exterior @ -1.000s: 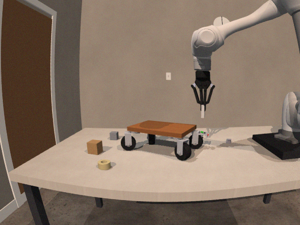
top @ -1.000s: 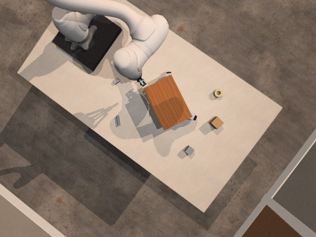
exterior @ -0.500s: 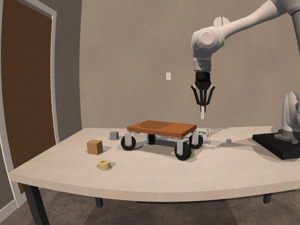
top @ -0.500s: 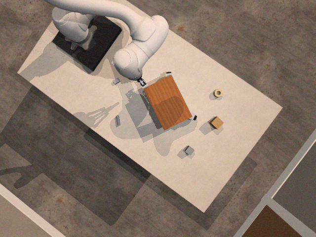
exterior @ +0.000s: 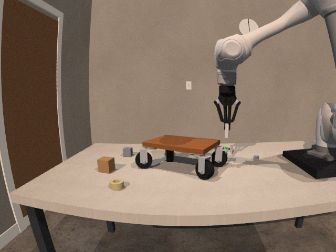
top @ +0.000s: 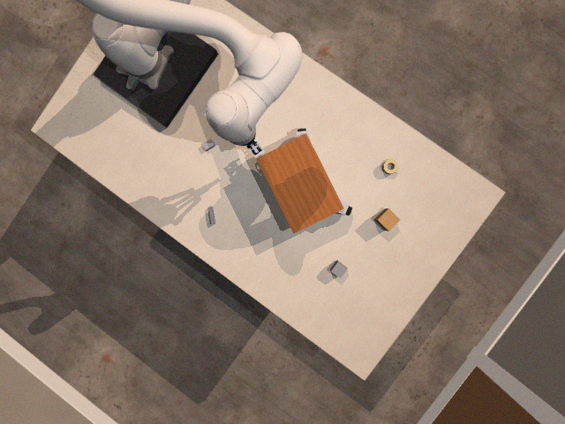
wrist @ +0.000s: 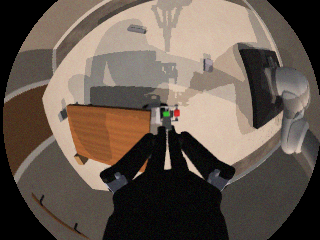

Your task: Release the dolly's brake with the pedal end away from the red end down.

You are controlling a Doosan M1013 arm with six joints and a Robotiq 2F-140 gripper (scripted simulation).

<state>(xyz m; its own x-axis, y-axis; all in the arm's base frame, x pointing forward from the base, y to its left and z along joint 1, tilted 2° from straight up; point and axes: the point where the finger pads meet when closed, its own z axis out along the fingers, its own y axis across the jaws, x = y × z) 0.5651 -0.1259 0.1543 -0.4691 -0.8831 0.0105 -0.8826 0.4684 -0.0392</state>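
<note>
The brake pedal is 9 cm below my hand and 1 cm behind it. Also, from my hand: grey bar 30 cm to the right, 17 cm below, 6 cm behind; small grey block 20 cm behind, 17 cm below, 6 cm to the right; yellowish ring 48 cm ahead, 17 cm to the left, 16 cm below.
</note>
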